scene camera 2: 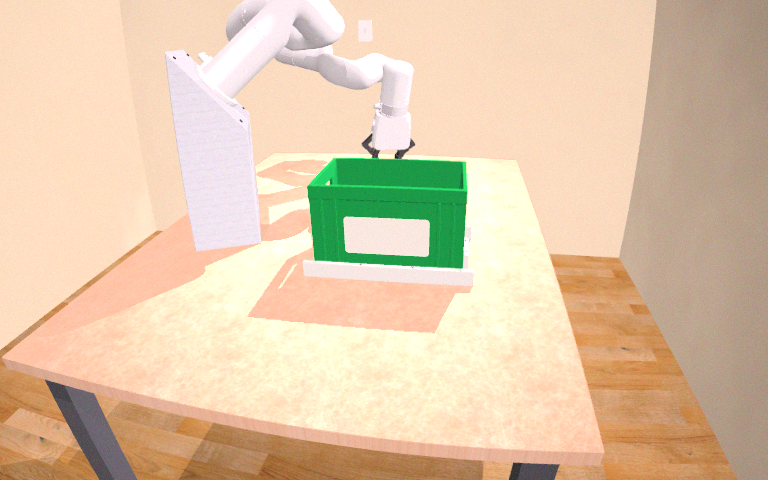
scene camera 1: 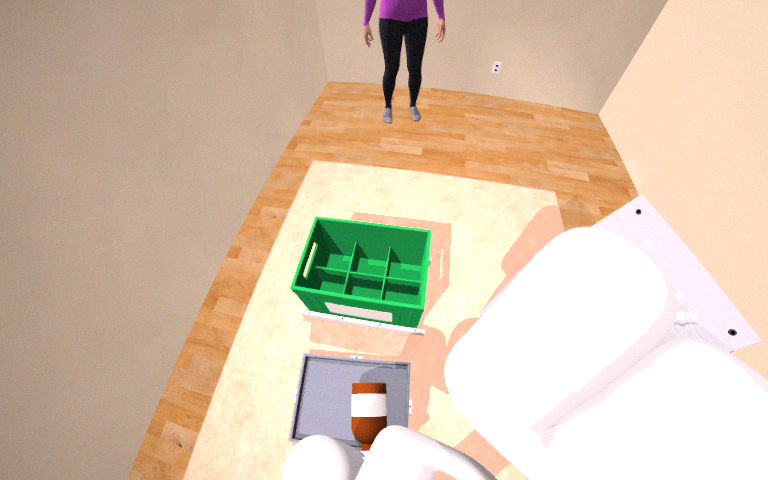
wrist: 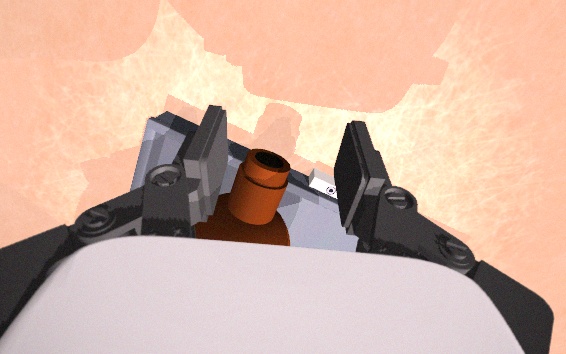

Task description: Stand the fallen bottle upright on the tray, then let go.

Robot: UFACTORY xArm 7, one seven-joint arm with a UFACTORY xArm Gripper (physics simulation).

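Places are measured from the arm's base along level axes (x up, y back, z right), in centimetres.
Pixels of known places: gripper, between the fingertips: (wrist: pixel 284 139); arm's base, origin of its link: (scene camera 2: pixel 214 87).
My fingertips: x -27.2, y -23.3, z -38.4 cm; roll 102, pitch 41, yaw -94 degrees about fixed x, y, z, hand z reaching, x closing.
Note:
Ahead of a thing's pixels: the offset from my fingertips to its middle. "spot": to the spot under its first point.
The brown bottle @[dz +8.9, dx -1.9, dy -4.2 cm] (scene camera 1: pixel 368 404) (wrist: pixel 255 200) with a white label lies on its side on the grey tray @[spot: dz +9.1, dx -5.6, dy -15.1 cm] (scene camera 1: pixel 328 396) (wrist: pixel 320 225). In scene camera 1 its base points toward the crate, and its neck points to the near edge, partly hidden by the arm. In the wrist view the neck and open mouth show between the two fingers, nearer the left one, and the body is hidden by the gripper's housing. My gripper (scene camera 2: pixel 386 155) (wrist: pixel 284 139) is open and holds nothing. In scene camera 2 the crate hides the bottle, the tray and the fingertips.
A green crate @[dz +37.2, dx +2.6, dy -18.9 cm] (scene camera 1: pixel 410 314) (scene camera 2: pixel 328 232) with six compartments stands beyond the tray in scene camera 1. A white strip @[spot: dz +27.7, dx -3.1, dy -15.7 cm] (scene camera 1: pixel 362 322) runs between them, and another white strip (scene camera 2: pixel 387 272) lies along the crate's opposite side. A small white block @[spot: dz +1.5, dx -4.6, dy -5.2 cm] (wrist: pixel 322 184) sits at the tray's edge.

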